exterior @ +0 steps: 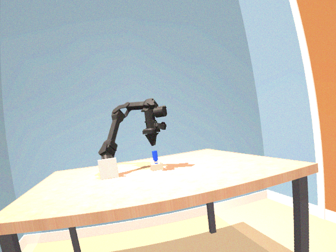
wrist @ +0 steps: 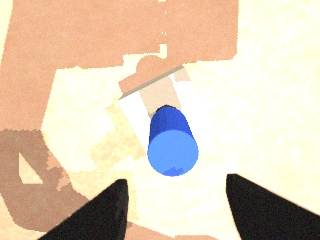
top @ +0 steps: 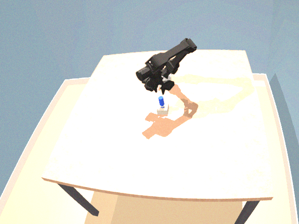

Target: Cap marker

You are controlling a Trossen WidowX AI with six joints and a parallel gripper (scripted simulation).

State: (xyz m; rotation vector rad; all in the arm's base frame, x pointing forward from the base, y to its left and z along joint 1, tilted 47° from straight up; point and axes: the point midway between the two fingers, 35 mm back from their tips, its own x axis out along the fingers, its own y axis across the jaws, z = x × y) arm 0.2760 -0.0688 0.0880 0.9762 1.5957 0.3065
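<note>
The blue cap lies 60 mm below my gripper tip. Round my gripper tip: holder block 120 mm below.
</note>
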